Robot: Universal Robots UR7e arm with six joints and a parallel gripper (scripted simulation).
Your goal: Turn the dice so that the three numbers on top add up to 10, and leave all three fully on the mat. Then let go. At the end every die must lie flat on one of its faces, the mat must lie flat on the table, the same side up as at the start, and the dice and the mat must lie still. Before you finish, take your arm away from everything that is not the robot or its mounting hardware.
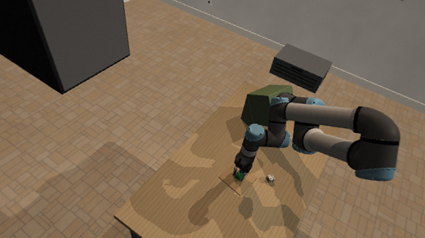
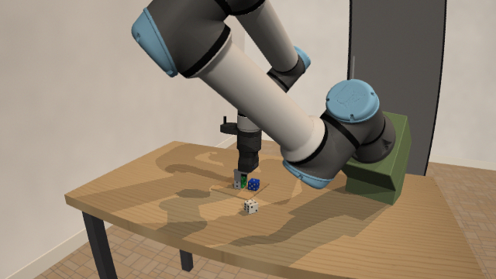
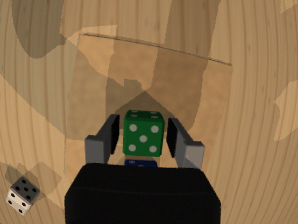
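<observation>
Now: hand right at the green die. From my hand the other things lie so: tan mat 2 cm below; then blue die 5 cm behind; then white die 12 cm to the left, 11 cm behind, 1 cm below.
</observation>
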